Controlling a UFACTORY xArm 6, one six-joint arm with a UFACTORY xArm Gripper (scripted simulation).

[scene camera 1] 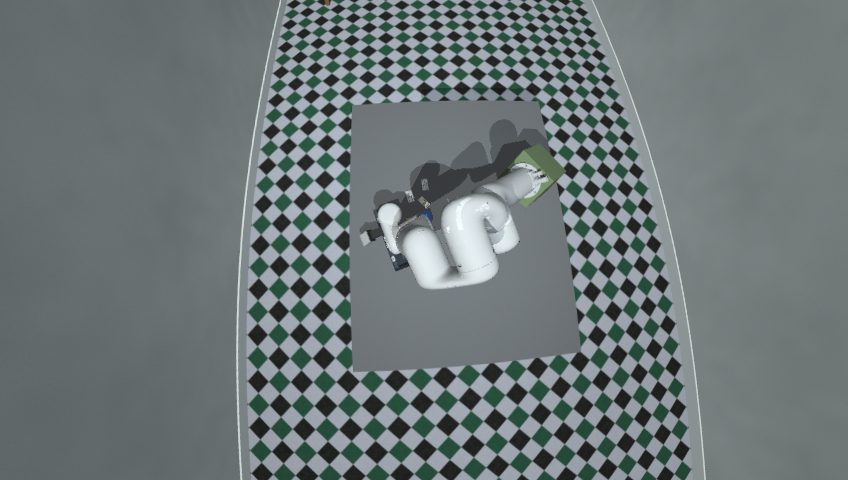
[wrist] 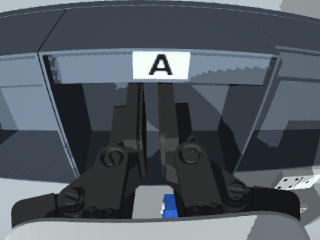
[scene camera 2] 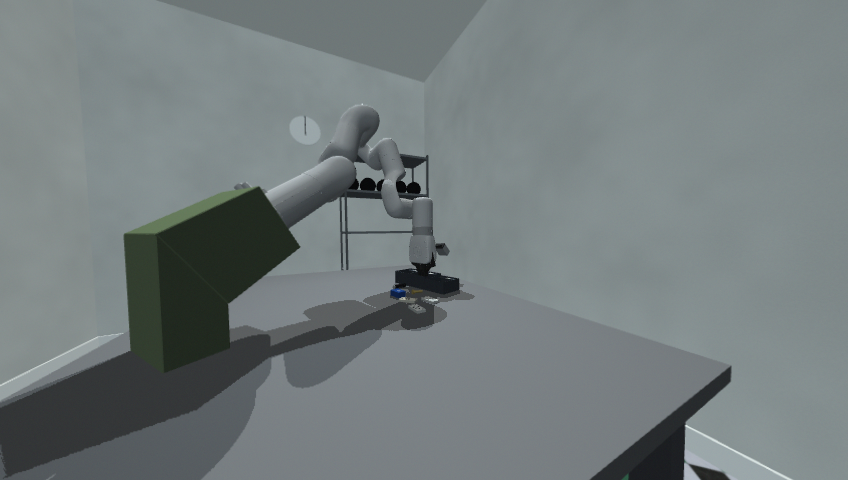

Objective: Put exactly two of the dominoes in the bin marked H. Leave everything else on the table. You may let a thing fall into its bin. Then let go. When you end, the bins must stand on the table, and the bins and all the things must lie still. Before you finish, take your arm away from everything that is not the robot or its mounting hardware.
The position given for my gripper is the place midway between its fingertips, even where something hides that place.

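Note:
What I can see is my gripper (scene camera 2: 423, 281), and the wrist view gives me my gripper (wrist: 151, 100) too.

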